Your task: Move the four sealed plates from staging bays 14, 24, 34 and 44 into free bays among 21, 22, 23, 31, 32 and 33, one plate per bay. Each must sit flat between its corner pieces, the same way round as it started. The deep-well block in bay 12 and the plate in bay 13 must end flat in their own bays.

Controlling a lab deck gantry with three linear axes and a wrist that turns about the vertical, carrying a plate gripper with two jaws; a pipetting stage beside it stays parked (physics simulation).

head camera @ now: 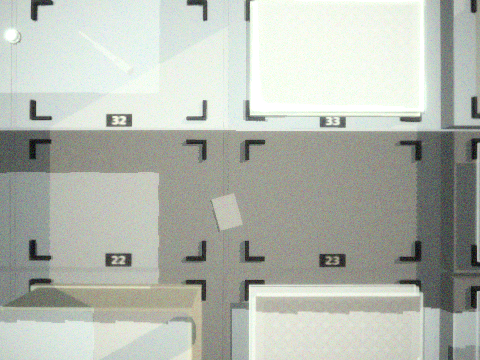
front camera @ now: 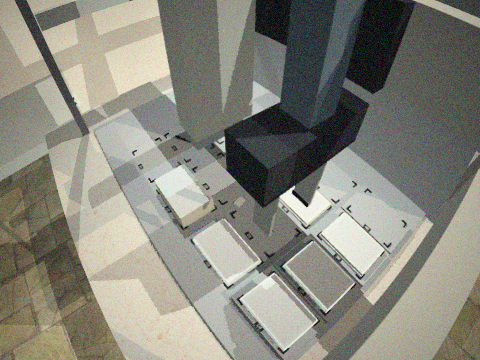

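Seen in the pictures: gripper, fingertip midpoint: [front camera: 282, 212]; robot's base, origin of the base link: [front camera: 133, 152].
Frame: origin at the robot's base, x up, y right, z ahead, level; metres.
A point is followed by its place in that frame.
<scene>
My gripper [front camera: 287, 218] {y -0.120, x 0.160, z 0.450 m} is open and empty, its two jaws pointing down above the middle of the deck beside bay 33. A sealed plate [front camera: 299, 202] {y -0.241, x 0.015, z 0.404 m} [head camera: 336, 57] {y -0.254, x 0.014, z 0.390 m} lies in bay 33, partly behind a jaw in the front view. In the front view sealed plates lie in bay 14 [front camera: 277, 312] {y -0.037, x 0.029, z 0.557 m}, bay 24 [front camera: 319, 276] {y -0.145, x 0.029, z 0.558 m} and bay 34 [front camera: 352, 242] {y -0.253, x 0.029, z 0.555 m}. The plate in bay 13 [front camera: 226, 251] {y -0.041, x 0.014, z 0.397 m} [head camera: 335, 332] {y -0.056, x 0.014, z 0.390 m} lies flat. The cream deep-well block [front camera: 182, 192] {y -0.039, x 0.042, z 0.237 m} [head camera: 150, 295] {y -0.084, x 0.020, z 0.258 m} sits in bay 12. Bays 22 and 23 hold no plate in the head view.
A small pale card [front camera: 240, 201] {y -0.143, x 0.001, z 0.312 m} [head camera: 227, 212] {y -0.141, x 0.001, z 0.311 m} lies between bays 22 and 23. A white pen-like stick [head camera: 106, 52] {y -0.261, x 0.005, z 0.220 m} lies in bay 32, with a small white disc [head camera: 12, 35] {y -0.275, x 0.004, z 0.148 m} to its left. A dark stick [front camera: 182, 138] {y -0.139, x 0.005, z 0.049 m} lies farther back, near a tall grey column [front camera: 195, 65] {y -0.056, x 0.386, z 0.347 m}.
</scene>
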